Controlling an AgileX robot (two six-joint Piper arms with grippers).
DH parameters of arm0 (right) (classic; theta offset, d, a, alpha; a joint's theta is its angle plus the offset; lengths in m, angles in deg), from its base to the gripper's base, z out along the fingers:
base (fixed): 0 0 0 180
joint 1: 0 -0.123 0 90
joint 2: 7.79 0 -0.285 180
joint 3: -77.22 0 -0.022 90
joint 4: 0 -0.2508 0 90
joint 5: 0 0 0.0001 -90
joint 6: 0 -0.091 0 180
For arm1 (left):
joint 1: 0 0.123 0 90
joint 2: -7.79 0 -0.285 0
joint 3: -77.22 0 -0.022 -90
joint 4: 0 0.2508 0 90
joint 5: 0 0 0.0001 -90
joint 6: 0 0.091 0 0
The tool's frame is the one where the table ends.
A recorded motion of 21 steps. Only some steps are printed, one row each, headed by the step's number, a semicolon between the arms.
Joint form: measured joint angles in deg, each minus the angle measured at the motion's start. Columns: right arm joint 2, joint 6, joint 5, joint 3, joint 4, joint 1; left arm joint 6, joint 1, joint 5, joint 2, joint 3, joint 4.
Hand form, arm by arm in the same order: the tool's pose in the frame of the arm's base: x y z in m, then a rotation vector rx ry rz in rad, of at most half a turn. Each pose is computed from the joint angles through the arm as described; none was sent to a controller.
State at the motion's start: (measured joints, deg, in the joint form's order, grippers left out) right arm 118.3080 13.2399 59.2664 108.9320 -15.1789 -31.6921; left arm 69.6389 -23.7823 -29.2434 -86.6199 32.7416 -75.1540
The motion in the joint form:
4: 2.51 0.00 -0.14 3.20 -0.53 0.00; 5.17 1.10 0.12 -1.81 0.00 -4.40
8: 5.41 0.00 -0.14 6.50 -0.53 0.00; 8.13 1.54 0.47 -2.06 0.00 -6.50
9: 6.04 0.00 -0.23 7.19 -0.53 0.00; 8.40 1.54 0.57 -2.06 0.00 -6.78
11: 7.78 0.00 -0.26 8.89 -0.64 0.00; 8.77 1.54 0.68 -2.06 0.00 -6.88
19: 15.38 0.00 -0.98 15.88 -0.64 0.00; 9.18 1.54 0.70 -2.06 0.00 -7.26
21: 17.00 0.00 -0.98 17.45 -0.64 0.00; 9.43 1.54 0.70 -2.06 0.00 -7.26
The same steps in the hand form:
4: 0.3898 0.2656 0.2734 -0.9193 2.5188 0.4622; 0.2146 -0.1370 0.1596 0.6270 2.4971 -0.8112
8: 0.3996 0.2716 0.2662 -0.9180 2.5118 0.4632; 0.2173 -0.1358 0.1594 0.6291 2.4763 -0.8012
9: 0.4018 0.2729 0.2645 -0.9170 2.5094 0.4635; 0.2175 -0.1358 0.1594 0.6277 2.4740 -0.7998
11: 0.4071 0.2764 0.2584 -0.9161 2.5098 0.4659; 0.2177 -0.1357 0.1594 0.6323 2.4709 -0.7959
19: 0.4291 0.2897 0.2279 -0.9115 2.5095 0.4647; 0.2179 -0.1358 0.1596 0.6323 2.4673 -0.7961
21: 0.4332 0.2923 0.2212 -0.9116 2.5104 0.4646; 0.2179 -0.1358 0.1596 0.6374 2.4651 -0.7945

